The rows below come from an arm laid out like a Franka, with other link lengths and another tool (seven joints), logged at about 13 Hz.
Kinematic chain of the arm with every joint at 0, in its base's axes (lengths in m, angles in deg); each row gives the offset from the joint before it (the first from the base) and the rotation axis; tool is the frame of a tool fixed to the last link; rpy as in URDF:
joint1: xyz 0 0 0.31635 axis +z
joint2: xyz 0 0 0 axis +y
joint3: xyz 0 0 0.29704 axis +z
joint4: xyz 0.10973 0 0 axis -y
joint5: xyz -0.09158 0 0.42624 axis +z
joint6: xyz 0 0 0 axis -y
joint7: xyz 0.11 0 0 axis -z
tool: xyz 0 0.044 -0.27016 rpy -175.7 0 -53.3
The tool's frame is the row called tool.
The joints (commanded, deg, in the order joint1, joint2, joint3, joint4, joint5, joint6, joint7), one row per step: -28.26, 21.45, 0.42, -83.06, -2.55, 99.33, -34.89; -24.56, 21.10, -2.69, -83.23, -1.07, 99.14, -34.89; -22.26, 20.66, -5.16, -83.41, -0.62, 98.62, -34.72; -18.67, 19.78, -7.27, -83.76, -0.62, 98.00, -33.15; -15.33, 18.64, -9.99, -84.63, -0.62, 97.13, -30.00; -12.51, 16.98, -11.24, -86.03, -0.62, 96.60, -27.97; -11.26, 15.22, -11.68, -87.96, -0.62, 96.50, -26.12; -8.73, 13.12, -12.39, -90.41, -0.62, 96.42, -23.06
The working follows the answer.
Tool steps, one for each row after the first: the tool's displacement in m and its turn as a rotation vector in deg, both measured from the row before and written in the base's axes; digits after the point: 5 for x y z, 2 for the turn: 0.00561, 0.01430, 0.00301, 0.27, -0.16, 0.43; -0.00198, 0.00225, 0.00371, -0.30, 0.37, -0.31; 0.00526, 0.01933, 0.00746, -0.73, 0.30, 0.01; -0.00134, 0.01130, 0.00613, -0.81, 0.71, -2.45; 0.00063, 0.02118, 0.00759, -0.24, 0.20, -0.50; -0.00395, 0.01217, 0.00402, 0.07, 0.14, -1.12; -0.00196, 0.02407, 0.00319, 0.00, 0.27, -1.32
Tool pose at each row, in the base's axes (x y z in m, rotation vector in deg; rounded; the steps above come from the unrounded poses): 0.63587, -0.30800, 0.25660, -163.78, 69.35, 5.71; 0.64148, -0.29370, 0.25961, -163.77, 68.62, 5.66; 0.63950, -0.29145, 0.26332, -163.94, 69.24, 6.01; 0.64476, -0.27212, 0.27078, -164.65, 69.58, 6.02; 0.64342, -0.26082, 0.27691, -163.94, 73.52, 6.54; 0.64405, -0.23965, 0.28450, 163.74, -74.30, -6.68; 0.64009, -0.22747, 0.28852, 163.04, -75.92, -6.93; 0.63813, -0.20340, 0.29171, 162.09, -77.77, -7.31

